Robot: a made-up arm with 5 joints.
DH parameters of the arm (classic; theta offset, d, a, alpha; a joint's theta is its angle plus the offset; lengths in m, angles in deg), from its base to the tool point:
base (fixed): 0 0.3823 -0.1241 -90
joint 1: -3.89 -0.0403 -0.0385 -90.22
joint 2: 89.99 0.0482 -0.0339 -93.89
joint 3: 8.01 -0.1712 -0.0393 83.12
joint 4: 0 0.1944 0.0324 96.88
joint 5: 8.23 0.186 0.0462 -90
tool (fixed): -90 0.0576 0 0
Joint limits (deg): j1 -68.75..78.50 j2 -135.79..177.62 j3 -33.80..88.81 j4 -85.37..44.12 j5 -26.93..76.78
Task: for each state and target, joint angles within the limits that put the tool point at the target. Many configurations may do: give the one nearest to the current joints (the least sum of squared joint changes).
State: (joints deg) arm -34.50 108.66 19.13 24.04 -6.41
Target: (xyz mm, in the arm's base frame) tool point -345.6 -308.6 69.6
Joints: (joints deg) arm -0.74 111.55 20.73 -6.93 1.47
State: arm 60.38 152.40 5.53 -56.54 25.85
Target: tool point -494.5 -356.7 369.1
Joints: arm 62.05 150.55 -10.35 -50.02 20.32
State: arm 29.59 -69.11 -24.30 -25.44 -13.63
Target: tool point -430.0 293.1 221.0
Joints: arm 37.22 -90.02 -24.76 -19.66 -14.24
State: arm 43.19 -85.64 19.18 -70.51 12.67
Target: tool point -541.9 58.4 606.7
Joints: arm 73.29 -112.67 -8.82 -78.53 13.87
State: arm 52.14 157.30 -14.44 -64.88 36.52
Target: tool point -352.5 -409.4 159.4
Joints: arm 17.52 149.10 -27.66 -42.25 18.56
